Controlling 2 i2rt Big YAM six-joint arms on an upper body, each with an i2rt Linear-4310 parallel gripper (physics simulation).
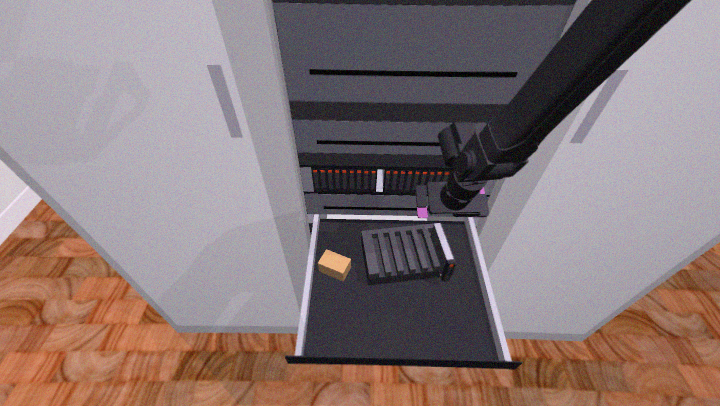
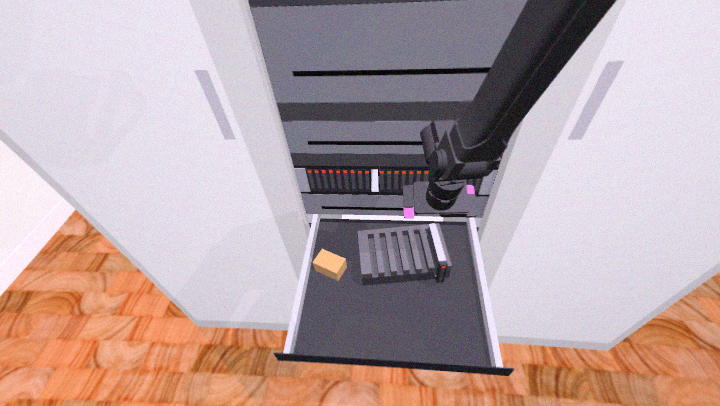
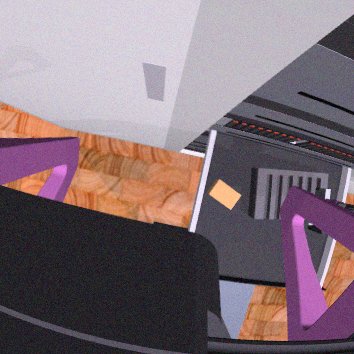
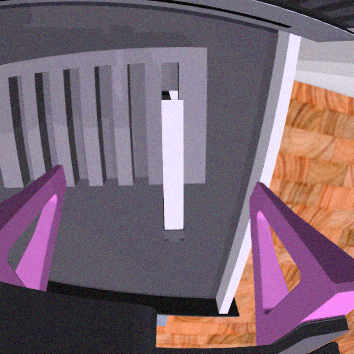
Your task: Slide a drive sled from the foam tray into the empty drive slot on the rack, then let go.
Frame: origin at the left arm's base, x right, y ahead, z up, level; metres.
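Where they show: left gripper, between the fingertips: (image 3: 185, 174); right gripper, between the fingertips: (image 1: 442, 212) (image 2: 434, 212) (image 3: 340, 203) (image 4: 158, 182).
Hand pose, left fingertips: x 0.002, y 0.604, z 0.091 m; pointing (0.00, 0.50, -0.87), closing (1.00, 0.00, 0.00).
Note:
After its pixels a point has its place.
The drive sled (image 1: 444, 242) {y 0.588, x 0.429, z -0.436 m} (image 2: 437, 243) {y 0.588, x 0.428, z -0.435 m} (image 3: 327, 194) {y 0.631, x 0.422, z -0.436 m} (image 4: 173, 165) {y 0.597, x 0.428, z -0.436 m}, with a white top edge and a black, orange-marked front end, stands in the rightmost slot of the grey foam tray (image 1: 370, 252) {y 0.593, x 0.256, z -0.491 m} (image 2: 364, 252) {y 0.593, x 0.255, z -0.491 m} (image 4: 195, 125) {y 0.619, x 0.447, z -0.491 m}. The tray's other slots are empty. The empty drive slot (image 1: 379, 180) (image 2: 374, 180) shows as a pale gap in the rack's row of dark, orange-tabbed drives. My right gripper (image 1: 452, 201) (image 2: 439, 201) {y 0.615, x 0.415, z -0.357 m} (image 4: 158, 182) {y 0.615, x 0.415, z -0.357 m} is open above the sled, pointing down, its fingers wide on either side of it. My left gripper (image 3: 185, 174) {y 0.604, x 0.002, z 0.091 m} is open and empty, away from the tray.
A tan block (image 1: 333, 263) {y 0.568, x 0.165, z -0.505 m} (image 2: 329, 263) {y 0.567, x 0.169, z -0.506 m} (image 3: 225, 194) {y 0.575, x 0.168, z -0.505 m} lies left of the tray in the pulled-out drawer (image 1: 307, 292) {y 0.493, x 0.108, z -0.513 m} (image 2: 300, 292) {y 0.490, x 0.109, z -0.513 m} (image 4: 279, 125) {y 0.629, x 0.539, z -0.513 m}. Pale cabinet doors (image 1: 151, 151) {y 0.708, x -0.238, z -0.276 m} (image 2: 650, 201) {y 0.707, x 0.910, z -0.410 m} flank the rack. My right arm crosses in front of the rack's right part.

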